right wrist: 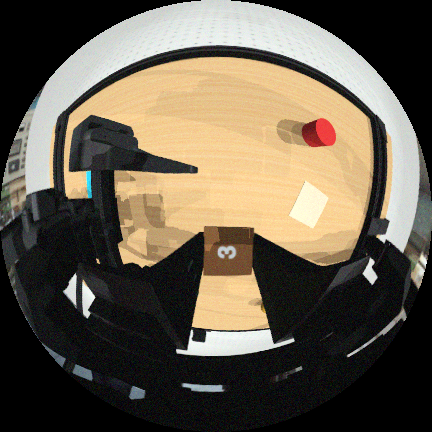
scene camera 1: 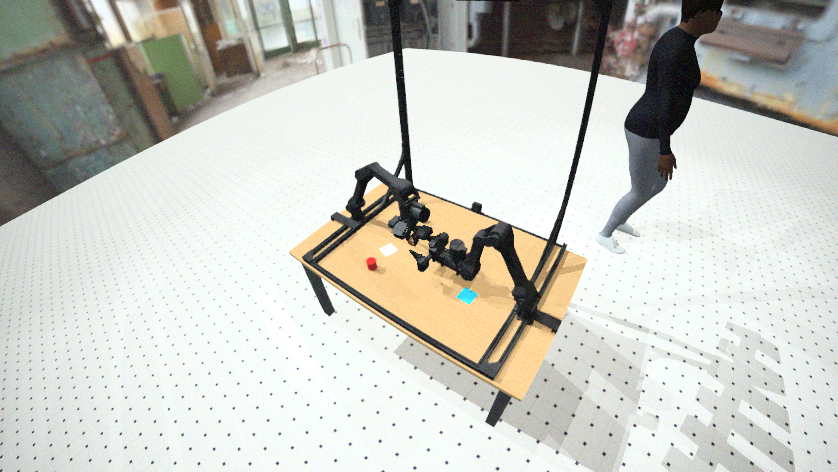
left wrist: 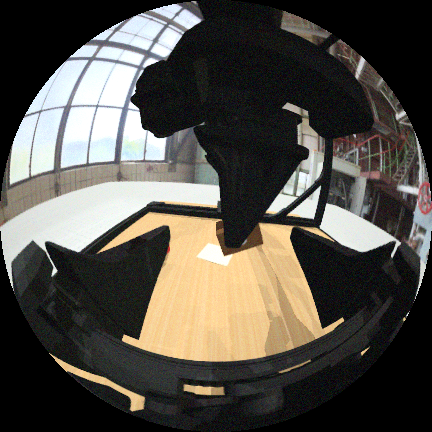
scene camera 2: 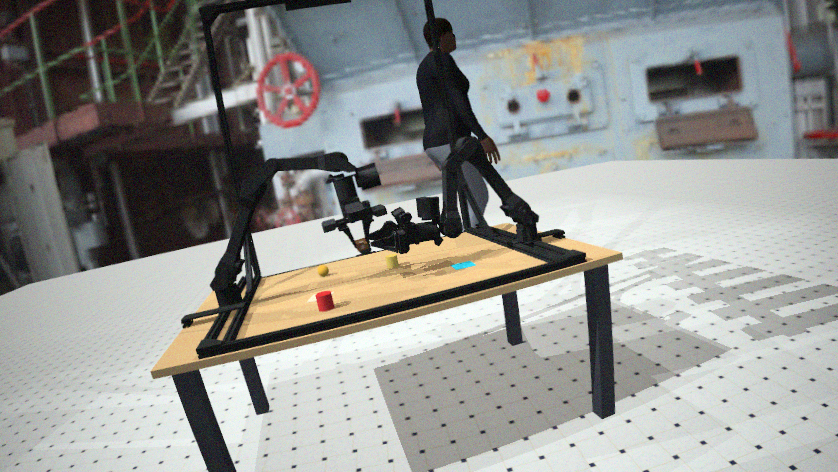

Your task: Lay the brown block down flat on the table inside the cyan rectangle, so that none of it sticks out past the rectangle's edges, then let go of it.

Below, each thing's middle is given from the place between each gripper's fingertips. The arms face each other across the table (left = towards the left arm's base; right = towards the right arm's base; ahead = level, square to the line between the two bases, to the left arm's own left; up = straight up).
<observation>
Right now my right hand is 10 mm past the brown block (right wrist: pixel 227 249) and 10 mm below it. Also, from my right hand: red cylinder (right wrist: pixel 319 132) (130 mm ahead, 130 mm to the right, 100 mm below); then pale square patch (right wrist: pixel 310 201) (10 mm ahead, 150 mm to the right, 120 mm below).
My left gripper is now 2 cm to the left of the brown block and 1 cm above it. From my left hand the other things lie so: red cylinder 13 cm ahead, 15 cm to the right, 11 cm below; pale square patch 1 cm ahead, 17 cm to the right, 13 cm below.
</observation>
